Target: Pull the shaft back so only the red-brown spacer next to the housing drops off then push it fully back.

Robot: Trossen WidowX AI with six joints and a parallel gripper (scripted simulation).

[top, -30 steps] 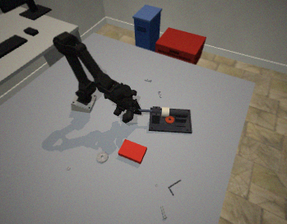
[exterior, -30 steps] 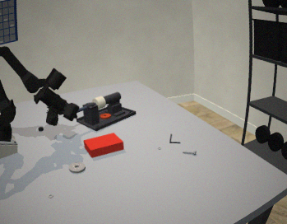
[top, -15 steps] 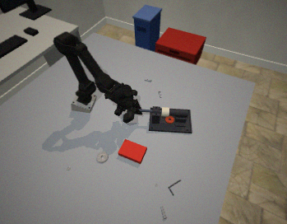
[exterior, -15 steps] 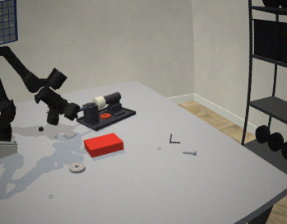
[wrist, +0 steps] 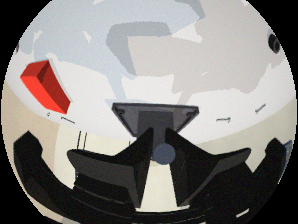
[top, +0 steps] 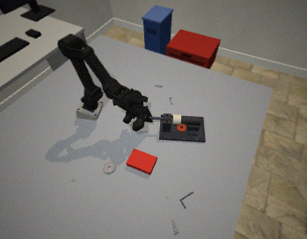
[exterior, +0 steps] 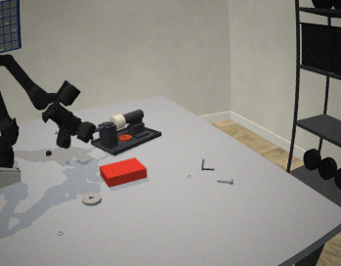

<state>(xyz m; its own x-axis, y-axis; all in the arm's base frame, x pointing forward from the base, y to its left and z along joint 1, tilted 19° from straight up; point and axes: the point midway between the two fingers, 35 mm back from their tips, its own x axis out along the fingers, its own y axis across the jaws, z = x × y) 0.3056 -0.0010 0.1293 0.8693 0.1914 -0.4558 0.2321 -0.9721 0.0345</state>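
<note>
Right now my hand is 90 mm short of the shaft and 20 mm to the right of it. Round my hand: red-brown spacer: 170 mm ahead, 40 mm to the left, 70 mm below; then fixture: 170 mm ahead, 40 mm to the left, 30 mm below; then cream spacer: 140 mm ahead, 40 mm to the left.
</note>
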